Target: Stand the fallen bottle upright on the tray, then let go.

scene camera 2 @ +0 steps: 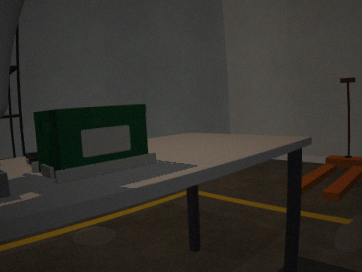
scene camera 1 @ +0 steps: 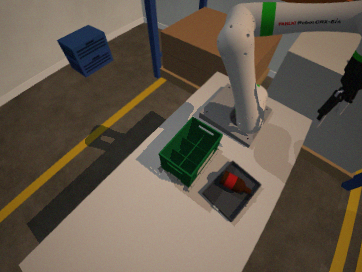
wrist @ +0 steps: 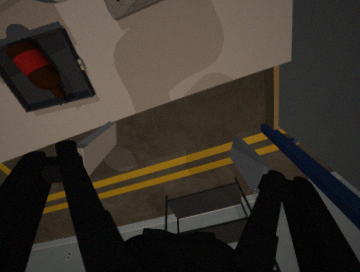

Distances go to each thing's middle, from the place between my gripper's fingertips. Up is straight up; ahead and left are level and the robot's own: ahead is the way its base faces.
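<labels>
As for the brown bottle (wrist: pixel 29 58), my hand is far above it, and it is also far short of it and a fair way to the left of it.
</labels>
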